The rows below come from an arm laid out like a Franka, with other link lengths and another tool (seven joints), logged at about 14 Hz.
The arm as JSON. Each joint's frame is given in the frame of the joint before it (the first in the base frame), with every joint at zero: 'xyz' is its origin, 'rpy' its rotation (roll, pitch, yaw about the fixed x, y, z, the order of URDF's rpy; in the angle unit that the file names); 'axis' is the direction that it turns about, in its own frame. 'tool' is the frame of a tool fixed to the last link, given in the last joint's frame.
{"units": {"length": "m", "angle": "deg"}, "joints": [
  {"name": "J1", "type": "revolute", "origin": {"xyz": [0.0, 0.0, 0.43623], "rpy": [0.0, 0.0, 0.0]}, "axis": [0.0, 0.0, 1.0]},
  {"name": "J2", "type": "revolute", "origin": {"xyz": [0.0, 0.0, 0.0], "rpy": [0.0, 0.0, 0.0]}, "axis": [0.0, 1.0, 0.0]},
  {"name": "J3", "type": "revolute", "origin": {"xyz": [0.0, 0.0, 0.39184], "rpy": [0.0, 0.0, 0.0]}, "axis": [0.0, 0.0, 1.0]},
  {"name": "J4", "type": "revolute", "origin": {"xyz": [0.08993, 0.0, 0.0], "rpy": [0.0, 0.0, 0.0]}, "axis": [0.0, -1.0, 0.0]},
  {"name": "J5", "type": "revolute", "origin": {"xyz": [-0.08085, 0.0, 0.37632], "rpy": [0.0, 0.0, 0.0]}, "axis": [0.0, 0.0, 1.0]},
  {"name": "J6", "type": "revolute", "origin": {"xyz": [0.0, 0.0, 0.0], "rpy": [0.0, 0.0, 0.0]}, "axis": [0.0, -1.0, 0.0]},
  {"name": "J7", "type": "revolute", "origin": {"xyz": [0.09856, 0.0, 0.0], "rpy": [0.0, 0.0, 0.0]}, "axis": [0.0, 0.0, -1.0]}
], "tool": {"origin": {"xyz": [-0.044, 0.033, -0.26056], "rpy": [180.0, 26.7, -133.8]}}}
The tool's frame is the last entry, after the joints.
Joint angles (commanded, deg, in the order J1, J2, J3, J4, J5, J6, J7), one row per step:
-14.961 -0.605 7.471 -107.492 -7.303 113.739 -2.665
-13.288 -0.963 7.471 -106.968 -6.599 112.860 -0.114
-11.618 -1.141 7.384 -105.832 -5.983 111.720 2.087
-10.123 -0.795 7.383 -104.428 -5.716 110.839 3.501
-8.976 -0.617 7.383 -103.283 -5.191 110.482 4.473
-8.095 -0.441 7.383 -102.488 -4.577 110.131 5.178
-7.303 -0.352 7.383 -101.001 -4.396 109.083 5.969
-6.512 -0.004 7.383 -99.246 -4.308 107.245 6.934
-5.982 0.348 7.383 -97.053 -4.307 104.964 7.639
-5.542 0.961 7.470 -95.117 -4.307 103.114 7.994
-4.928 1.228 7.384 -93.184 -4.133 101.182 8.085
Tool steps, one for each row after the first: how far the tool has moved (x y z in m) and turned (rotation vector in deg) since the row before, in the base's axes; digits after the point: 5 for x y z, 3 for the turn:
0.00165 0.02064 0.00640 0.867 -0.398 -1.145
0.00277 0.01894 0.00939 0.769 -0.478 -0.873
0.00495 0.01602 0.00696 0.438 -0.349 -0.053
0.00489 0.01370 0.00735 0.627 -0.725 0.036
0.00285 0.01144 0.00454 0.707 -0.342 0.025
0.00235 0.00889 0.00993 0.284 -0.415 -0.104
0.00047 0.00844 0.00831 0.243 0.355 -0.314
-0.00010 0.00524 0.01114 0.110 0.382 -0.336
0.00098 0.00496 0.00709 0.095 0.494 0.038
-0.00097 0.00560 0.01034 0.194 0.260 0.280

